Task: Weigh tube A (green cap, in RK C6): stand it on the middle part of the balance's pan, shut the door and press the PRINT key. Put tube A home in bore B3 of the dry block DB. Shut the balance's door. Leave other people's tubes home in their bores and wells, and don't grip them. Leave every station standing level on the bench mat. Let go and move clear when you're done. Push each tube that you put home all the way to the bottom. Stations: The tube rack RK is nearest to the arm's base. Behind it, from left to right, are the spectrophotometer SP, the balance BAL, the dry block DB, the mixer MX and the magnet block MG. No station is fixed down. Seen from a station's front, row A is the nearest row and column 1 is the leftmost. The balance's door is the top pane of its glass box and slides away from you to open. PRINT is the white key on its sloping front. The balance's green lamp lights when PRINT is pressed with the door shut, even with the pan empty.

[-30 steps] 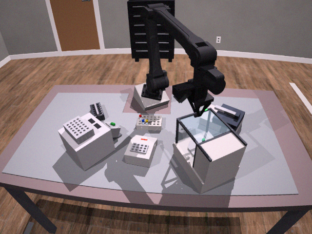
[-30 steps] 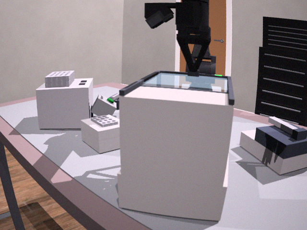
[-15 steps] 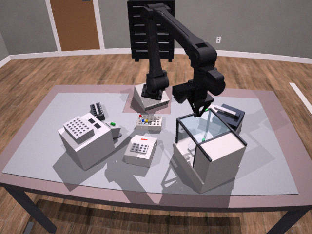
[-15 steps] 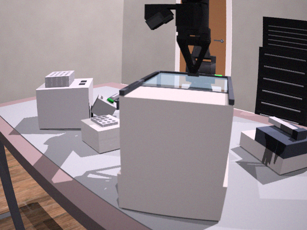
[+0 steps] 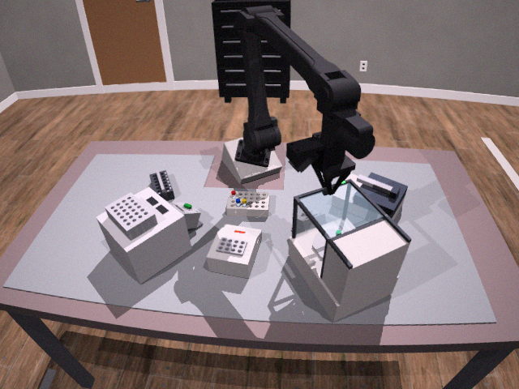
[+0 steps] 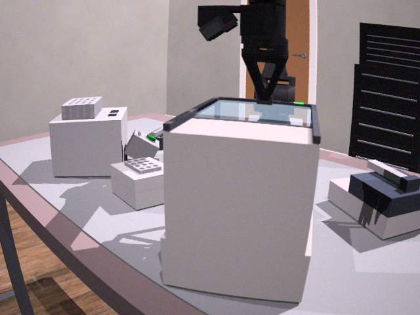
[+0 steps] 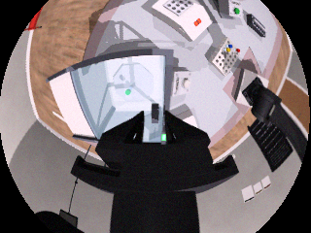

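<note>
Right now the glass door pane is 2 cm ahead of my hand, 1 cm to the left of it and 1 cm below it. Round my hand: dry block: 5 cm ahead, 23 cm to the right, 19 cm below; spectrophotometer: 21 cm behind, 15 cm to the left, 16 cm below; tube rack RK: 15 cm behind, 23 cm to the right, 21 cm below.
</note>
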